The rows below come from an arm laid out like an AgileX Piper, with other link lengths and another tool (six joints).
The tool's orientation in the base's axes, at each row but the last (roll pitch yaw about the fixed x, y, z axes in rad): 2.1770 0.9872 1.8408; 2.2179 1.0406 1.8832; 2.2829 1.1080 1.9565; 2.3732 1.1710 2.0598; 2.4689 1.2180 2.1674; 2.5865 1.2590 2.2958; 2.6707 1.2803 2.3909; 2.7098 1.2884 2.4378; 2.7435 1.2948 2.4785; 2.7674 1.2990 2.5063; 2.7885 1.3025 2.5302; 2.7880 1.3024 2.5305; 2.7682 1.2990 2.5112
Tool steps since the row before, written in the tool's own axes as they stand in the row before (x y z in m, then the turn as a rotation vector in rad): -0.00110 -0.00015 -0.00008 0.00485 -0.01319 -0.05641; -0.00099 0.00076 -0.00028 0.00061 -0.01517 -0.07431; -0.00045 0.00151 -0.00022 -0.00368 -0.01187 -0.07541; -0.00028 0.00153 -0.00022 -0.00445 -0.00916 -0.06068; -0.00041 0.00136 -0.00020 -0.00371 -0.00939 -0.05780; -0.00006 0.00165 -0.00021 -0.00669 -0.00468 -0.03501; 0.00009 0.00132 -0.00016 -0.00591 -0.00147 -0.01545; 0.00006 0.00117 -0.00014 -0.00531 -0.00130 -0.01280; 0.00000 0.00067 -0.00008 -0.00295 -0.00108 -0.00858; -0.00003 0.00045 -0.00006 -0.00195 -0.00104 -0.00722; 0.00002 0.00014 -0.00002 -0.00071 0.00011 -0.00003; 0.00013 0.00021 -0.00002 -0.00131 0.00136 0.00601; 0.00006 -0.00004 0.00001 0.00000 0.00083 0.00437
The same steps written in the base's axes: 0.00003 -0.00069 0.00088 -0.05738 0.00534 0.00769; 0.00017 0.00023 0.00125 -0.07388 0.00610 0.01601; 0.00040 0.00119 0.00098 -0.07302 0.00749 0.02128; 0.00036 0.00134 0.00073 -0.05835 0.00587 0.01860; 0.00033 0.00119 0.00073 -0.05590 0.00513 0.01708; 0.00032 0.00159 0.00038 -0.03265 0.00303 0.01474; 0.00021 0.00131 0.00013 -0.01362 0.00132 0.00942; 0.00019 0.00116 0.00011 -0.01122 0.00095 0.00819; 0.00011 0.00066 0.00009 -0.00771 0.00054 0.00488; 0.00007 0.00044 0.00009 -0.00664 0.00041 0.00358; 0.00001 0.00014 0.00000 0.00016 0.00000 0.00070; 0.00001 0.00023 -0.00010 0.00629 -0.00031 -0.00011; -0.00001 -0.00003 -0.00006 0.00433 -0.00023 -0.00101
